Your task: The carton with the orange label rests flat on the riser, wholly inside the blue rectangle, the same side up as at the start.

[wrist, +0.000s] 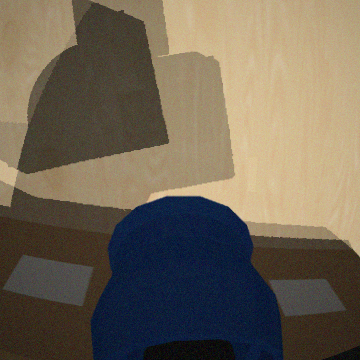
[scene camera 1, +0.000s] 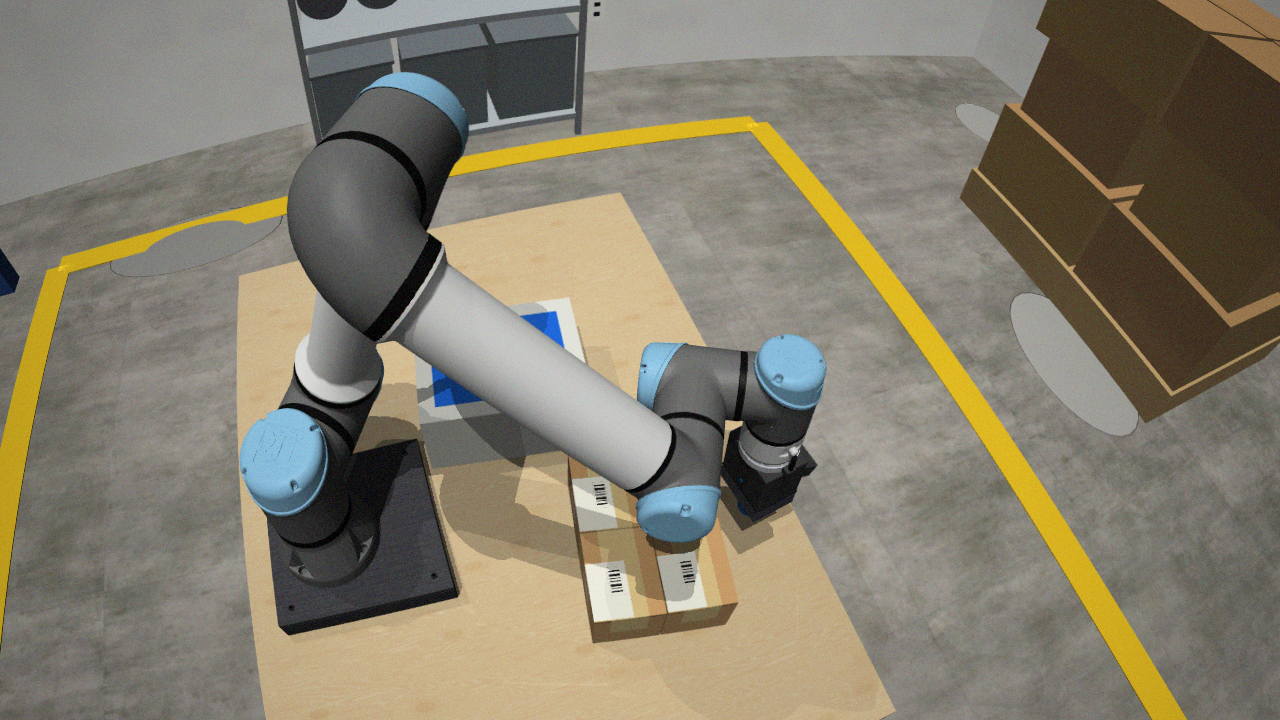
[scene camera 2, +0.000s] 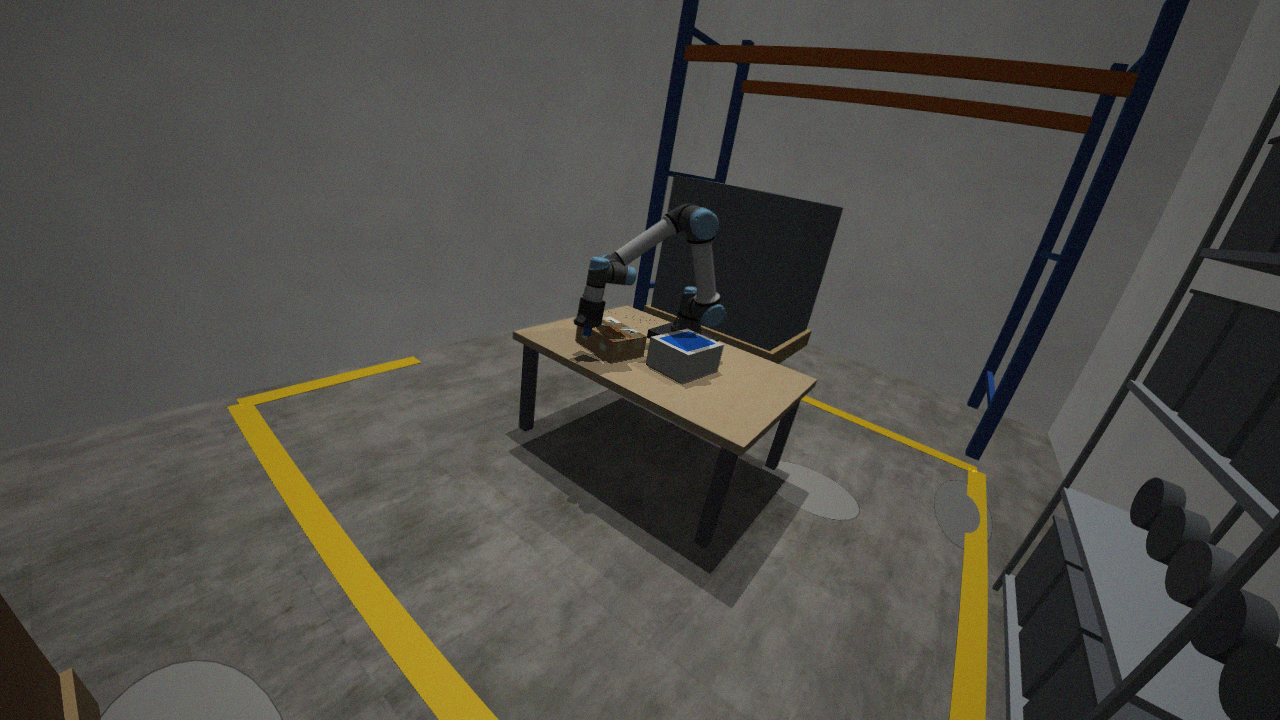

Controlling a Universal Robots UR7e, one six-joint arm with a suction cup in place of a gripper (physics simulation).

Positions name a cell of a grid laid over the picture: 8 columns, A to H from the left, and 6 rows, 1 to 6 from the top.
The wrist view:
my suction cup: E5
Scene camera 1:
grey riser: C4, on the table
